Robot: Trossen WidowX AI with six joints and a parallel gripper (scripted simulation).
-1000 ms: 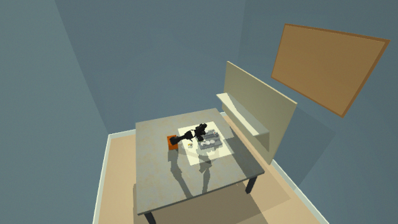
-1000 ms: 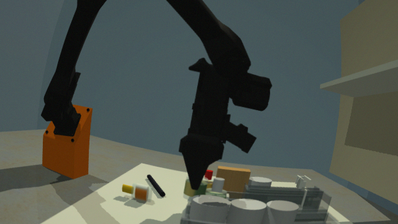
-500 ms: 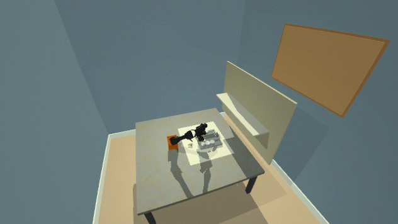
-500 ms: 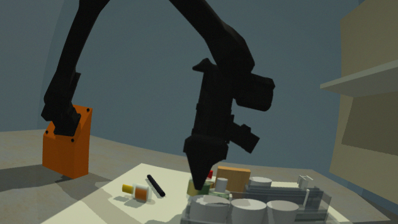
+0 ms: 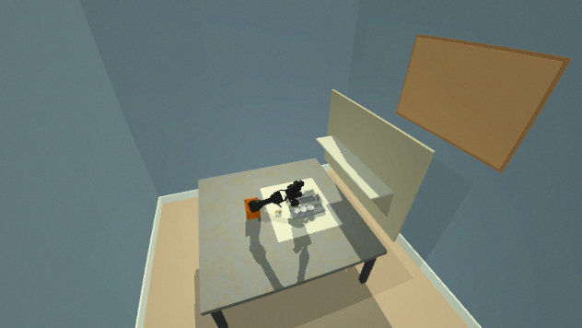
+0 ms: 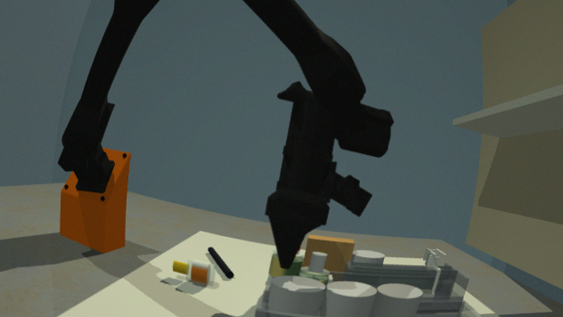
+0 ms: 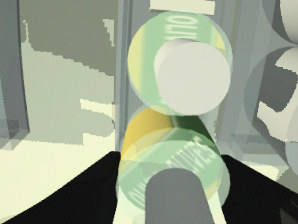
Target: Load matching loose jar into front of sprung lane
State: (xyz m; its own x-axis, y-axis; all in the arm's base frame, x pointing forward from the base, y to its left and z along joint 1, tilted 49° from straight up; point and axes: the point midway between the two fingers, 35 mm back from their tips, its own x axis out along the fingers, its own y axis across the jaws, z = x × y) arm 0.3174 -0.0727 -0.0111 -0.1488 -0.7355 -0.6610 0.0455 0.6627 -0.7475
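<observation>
The tan box is 12 cm to the left of my gripper tip, 7 cm ahead of it and 2 cm below it. Round my gripper tip: red mark (23 cm ahead, 2 cm to the left, 2 cm above); clear plastic lane rack (16 cm ahead, 4 cm below, 1 cm to the left); dark pen (12 cm to the left, 10 cm behind, 5 cm below).
</observation>
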